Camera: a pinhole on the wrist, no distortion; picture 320 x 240 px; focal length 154.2 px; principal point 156.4 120.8 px. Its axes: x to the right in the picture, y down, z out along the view. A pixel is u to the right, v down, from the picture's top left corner.
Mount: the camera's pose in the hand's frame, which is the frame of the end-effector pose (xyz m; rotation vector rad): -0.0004 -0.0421 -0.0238 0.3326 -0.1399 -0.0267
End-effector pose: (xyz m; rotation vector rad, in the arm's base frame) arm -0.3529 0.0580 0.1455 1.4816 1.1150 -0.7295
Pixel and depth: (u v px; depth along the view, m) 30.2 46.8 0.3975
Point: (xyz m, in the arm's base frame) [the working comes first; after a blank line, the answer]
In the camera's frame: -0.3253 -0.1908 0.3975

-0.7707 -0.2830 0.3006
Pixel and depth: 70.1 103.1 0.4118
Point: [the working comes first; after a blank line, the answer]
In the camera's frame: -0.2305 -0.0473 0.4118

-0.6110 -0.3262 0.2511
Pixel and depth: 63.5 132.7 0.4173
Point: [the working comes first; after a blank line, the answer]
In the camera's frame: -0.2514 0.0322 0.4173

-0.5469 -0.3566 0.2929
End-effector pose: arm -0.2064 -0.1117 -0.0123 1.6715 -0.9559 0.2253
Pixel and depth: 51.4 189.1 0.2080
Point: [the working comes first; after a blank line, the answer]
In the camera's frame: -0.1416 0.0921 0.2080

-0.3653 -0.1923 -0.1869
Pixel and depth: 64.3 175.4 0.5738
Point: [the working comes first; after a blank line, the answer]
In the camera's frame: -0.3427 0.2032 0.5738

-0.6399 -0.3852 -0.4588
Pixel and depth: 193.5 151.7 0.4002
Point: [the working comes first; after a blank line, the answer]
In the camera's frame: 0.0963 0.0802 0.4002

-0.2384 -0.4707 -0.1953
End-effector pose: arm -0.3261 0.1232 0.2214 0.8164 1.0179 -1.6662
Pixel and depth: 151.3 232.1 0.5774
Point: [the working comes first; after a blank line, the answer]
In the camera's frame: -0.0191 0.4168 0.5774

-0.1712 -0.4541 0.5424
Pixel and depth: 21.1 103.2 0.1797
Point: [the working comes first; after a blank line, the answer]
In the camera's frame: -0.1577 -0.0205 0.1797

-0.3855 0.1075 0.4569
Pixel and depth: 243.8 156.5 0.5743
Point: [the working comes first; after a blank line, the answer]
In the camera's frame: 0.3255 0.1330 0.5743

-0.5397 -0.4944 0.2937
